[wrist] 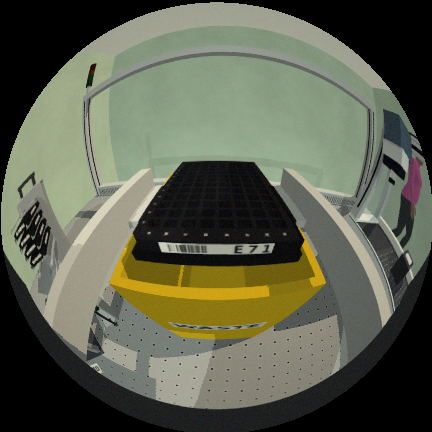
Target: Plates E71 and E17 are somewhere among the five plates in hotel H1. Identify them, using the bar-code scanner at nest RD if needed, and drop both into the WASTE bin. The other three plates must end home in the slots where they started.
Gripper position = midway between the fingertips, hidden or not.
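The scene shows the robot's gripper [216, 176], together with a grey rail [209, 50].
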